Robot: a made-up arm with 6 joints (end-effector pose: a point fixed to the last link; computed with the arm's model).
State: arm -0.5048 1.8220 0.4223 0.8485 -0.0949 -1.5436
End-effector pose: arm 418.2 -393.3 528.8 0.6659 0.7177 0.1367 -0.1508
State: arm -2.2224 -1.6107 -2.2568 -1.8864 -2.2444 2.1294
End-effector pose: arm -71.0 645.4 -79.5 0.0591 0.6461 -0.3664 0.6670
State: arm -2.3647 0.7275 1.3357 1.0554 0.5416 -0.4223
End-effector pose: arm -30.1 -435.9 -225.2 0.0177 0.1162 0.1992 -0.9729
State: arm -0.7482 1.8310 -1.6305 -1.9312 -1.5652 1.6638
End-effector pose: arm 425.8 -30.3 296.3 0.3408 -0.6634 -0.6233 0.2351
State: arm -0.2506 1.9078 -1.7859 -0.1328 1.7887 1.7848
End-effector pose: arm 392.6 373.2 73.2 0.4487 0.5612 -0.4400 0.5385
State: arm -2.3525 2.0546 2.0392 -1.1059 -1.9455 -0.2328
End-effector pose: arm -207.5 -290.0 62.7 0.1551 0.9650 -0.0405 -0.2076
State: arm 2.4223 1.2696 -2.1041 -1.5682 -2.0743 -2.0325
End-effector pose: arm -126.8 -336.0 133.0 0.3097 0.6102 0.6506 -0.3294
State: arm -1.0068 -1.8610 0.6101 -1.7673 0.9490 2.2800
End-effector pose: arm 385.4 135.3 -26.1 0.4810 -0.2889 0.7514 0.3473
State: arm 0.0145 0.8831 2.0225 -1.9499 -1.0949 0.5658
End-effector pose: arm 249.5 495.8 -76.2 0.8404 -0.1628 0.3709 -0.3601
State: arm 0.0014 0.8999 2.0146 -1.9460 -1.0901 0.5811
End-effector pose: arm 246.3 489.7 -80.3 0.8394 -0.1643 0.3699 -0.3628
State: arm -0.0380 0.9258 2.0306 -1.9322 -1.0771 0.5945
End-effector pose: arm 234.7 469.1 -103.6 0.8318 -0.1900 0.3698 -0.3677
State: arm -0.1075 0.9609 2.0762 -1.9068 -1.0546 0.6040
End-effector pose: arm 210.0 429.5 -145.6 0.8157 -0.2451 0.3699 -0.3711
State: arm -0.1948 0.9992 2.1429 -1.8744 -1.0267 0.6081
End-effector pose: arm 172.9 375.0 -191.4 0.7920 -0.3193 0.3692 -0.3667
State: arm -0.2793 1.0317 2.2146 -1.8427 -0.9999 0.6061
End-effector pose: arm 132.4 317.7 -226.1 0.7651 -0.3938 0.3671 -0.3533
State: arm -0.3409 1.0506 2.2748 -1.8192 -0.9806 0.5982
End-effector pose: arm 100.9 272.8 -245.6 0.7417 -0.4507 0.3645 -0.3374
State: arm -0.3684 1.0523 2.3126 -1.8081 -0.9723 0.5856
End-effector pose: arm 85.6 250.3 -254.2 0.7277 -0.4808 0.3633 -0.3276
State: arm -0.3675 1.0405 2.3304 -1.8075 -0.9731 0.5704
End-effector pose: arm 84.1 247.5 -257.8 0.7229 -0.4888 0.3640 -0.3256
